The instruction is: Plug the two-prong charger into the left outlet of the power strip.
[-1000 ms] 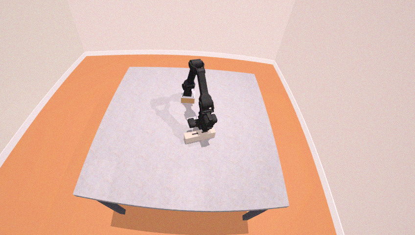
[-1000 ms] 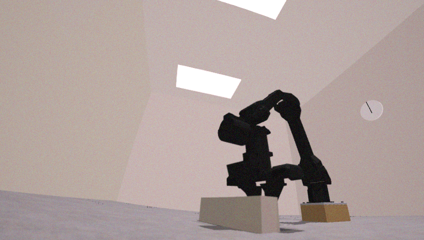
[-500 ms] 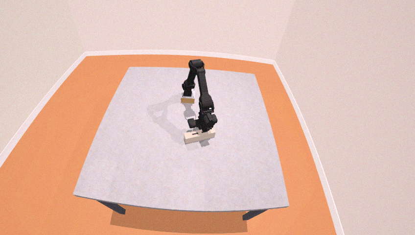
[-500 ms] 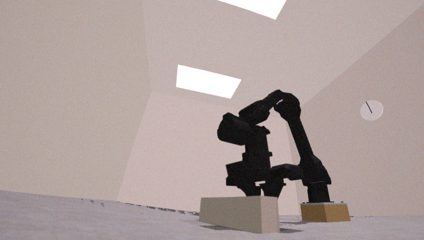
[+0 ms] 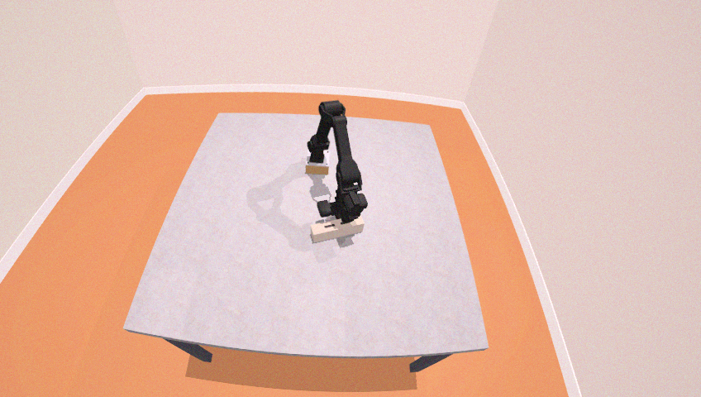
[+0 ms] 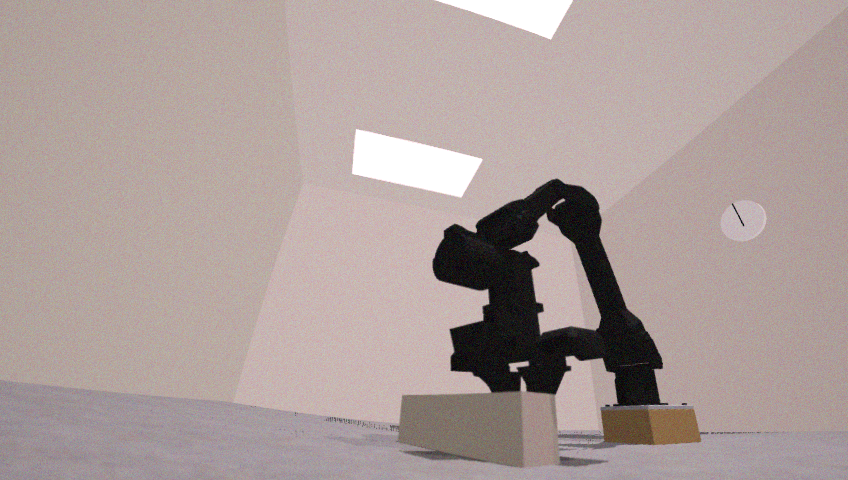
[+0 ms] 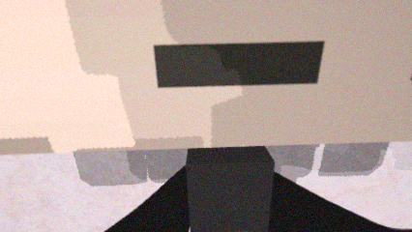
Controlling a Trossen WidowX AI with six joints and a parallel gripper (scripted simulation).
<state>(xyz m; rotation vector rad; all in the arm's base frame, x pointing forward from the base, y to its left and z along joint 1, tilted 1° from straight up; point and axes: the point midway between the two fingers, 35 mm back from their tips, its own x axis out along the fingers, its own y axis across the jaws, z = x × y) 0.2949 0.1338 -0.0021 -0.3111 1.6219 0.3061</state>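
The black two-prong charger is 2 cm ahead of my gripper tip, 1 cm to the left of it and 1 cm above it.
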